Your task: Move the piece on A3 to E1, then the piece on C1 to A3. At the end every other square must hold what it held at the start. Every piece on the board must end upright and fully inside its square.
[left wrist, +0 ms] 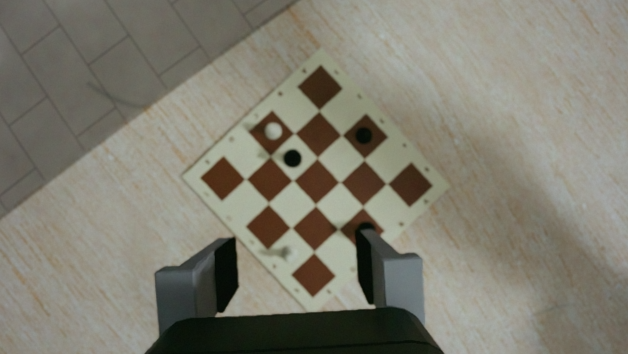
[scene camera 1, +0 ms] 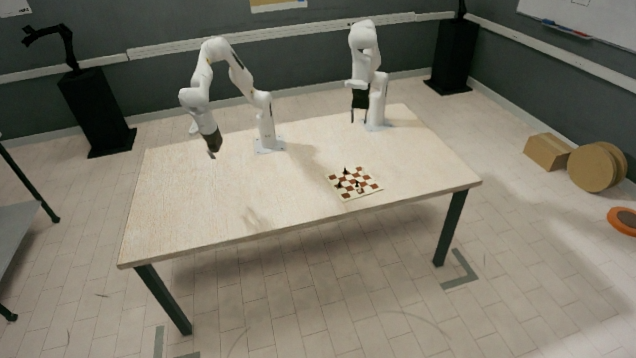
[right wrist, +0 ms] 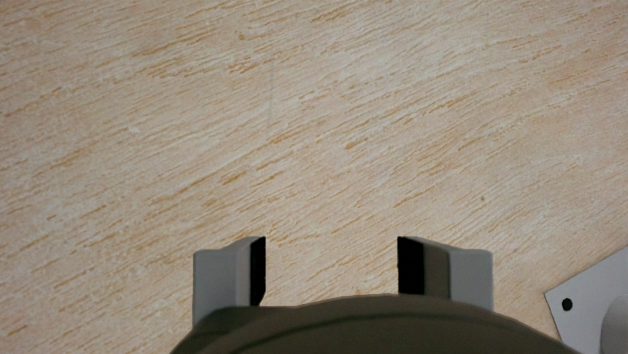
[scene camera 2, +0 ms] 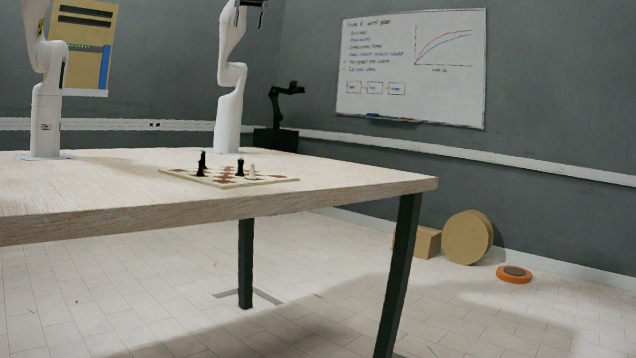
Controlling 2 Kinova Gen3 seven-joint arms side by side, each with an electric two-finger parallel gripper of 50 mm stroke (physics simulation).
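Where they show: left gripper, between the fingertips: (left wrist: 296, 259) (scene camera 1: 358, 122) (scene camera 2: 247, 26); right gripper, between the fingertips: (scene camera 1: 215, 153) (right wrist: 331, 265); left arm's base, origin of its link: (scene camera 1: 376, 123) (scene camera 2: 226, 152); right arm's base, origin of its link: (scene camera 1: 269, 144) (scene camera 2: 45, 156).
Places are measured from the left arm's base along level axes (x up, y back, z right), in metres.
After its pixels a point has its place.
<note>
The chequered board (scene camera 1: 380, 189) {x 0.003, y -0.582, z 0.244 m} (scene camera 2: 222, 186) {x 0.004, y -0.606, z 0.444 m} (left wrist: 320, 56) {x 0.006, y -0.599, z 0.439 m} is five squares by five; its labels are too blurred to place A3, C1 or E1. In the left wrist view, a white piece (left wrist: 273, 131) {x 0.036, y -0.559, z 0.344 m} is mid-way along the upper-left edge, with a black piece (left wrist: 292, 158) {x 0.035, y -0.523, z 0.343 m} one square inward. Another black piece (left wrist: 364, 135) {x 0.036, y -0.496, z 0.420 m} is mid-way along the upper-right edge. A third black piece (left wrist: 366, 226) {x 0.017, y -0.413, z 0.364 m}, mid lower-right edge, is partly hidden by a finger. A second white piece (left wrist: 288, 252) {x 0.027, y -0.443, z 0.277 m} is beside the bottom corner square. My left gripper (scene camera 1: 359, 121) {x 0.329, y -0.474, z 0.323 m} (scene camera 2: 248, 24) {x 0.329, y -0.474, z 0.323 m} (left wrist: 296, 259) {x 0.329, y -0.474, z 0.323 m} is open, high above the table. My right gripper (scene camera 1: 211, 155) {x 0.230, y -0.337, z 0.961 m} (right wrist: 331, 265) {x 0.230, y -0.337, z 0.961 m} is open.
The board lies on the wooden table (scene camera 1: 215, 210) {x 0.000, y -0.458, z 1.024 m} (scene camera 2: 100, 185) {x 0.000, y -0.502, z 0.644 m} (right wrist: 300, 125) {x 0.000, y -0.239, z 1.034 m}, near its front edge in scene camera 1. Both arm bases stand at the table's back, the right arm's base plate (scene camera 1: 270, 145) {x 0.020, y -0.043, z 0.684 m} (right wrist: 575, 295) {x 0.001, y -0.044, z 0.761 m} showing in the right wrist view.
</note>
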